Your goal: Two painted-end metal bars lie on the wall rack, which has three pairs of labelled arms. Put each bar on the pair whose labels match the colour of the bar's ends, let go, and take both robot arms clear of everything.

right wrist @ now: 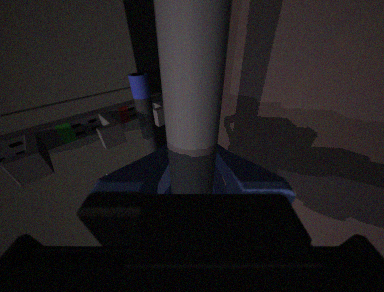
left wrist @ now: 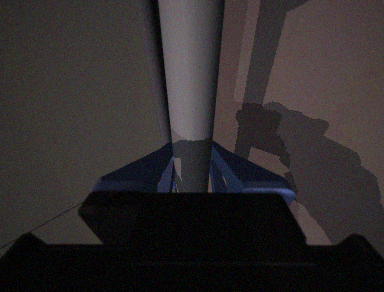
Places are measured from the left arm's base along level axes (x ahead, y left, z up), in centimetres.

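Pixels of known places: left gripper, fingertip midpoint: (left wrist: 192, 145); right gripper, fingertip midpoint: (right wrist: 191, 145).
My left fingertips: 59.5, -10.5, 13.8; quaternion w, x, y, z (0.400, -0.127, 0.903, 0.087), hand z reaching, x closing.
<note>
Ahead of a thing's pixels: the offset from my left fingertips to its middle, as dx, dy, dz. "*": to the spot under its first point.
My left gripper (left wrist: 192, 145) is shut on a thick grey bar @[* -0.1, -6.9, +1.6] (left wrist: 191, 70), which runs up out of the left wrist view. My right gripper (right wrist: 191, 145) is shut on a thick grey bar (right wrist: 192, 75), which fills the middle of the right wrist view. The ends of the held bar are out of sight, so their colour cannot be told. Another bar @[* +20.2, -17.7, -5.4] (right wrist: 139, 87) with a blue end shows left of the held one, apart from the right fingers. Rack arms (right wrist: 111, 136) with a green label @[* +21.3, -13.3, +4.3] (right wrist: 65, 133) and a red label @[* +21.3, -13.4, -3.3] (right wrist: 124, 114) show at the left.
A pale rack arm (right wrist: 158, 115) shows between the blue-ended bar and the held bar. Another rack arm (right wrist: 27, 162) stands at the far left. A narrow grey strip runs close along the left side of the held bar in the left wrist view. Arm-shaped shadows fall on the brownish surface at the right.
</note>
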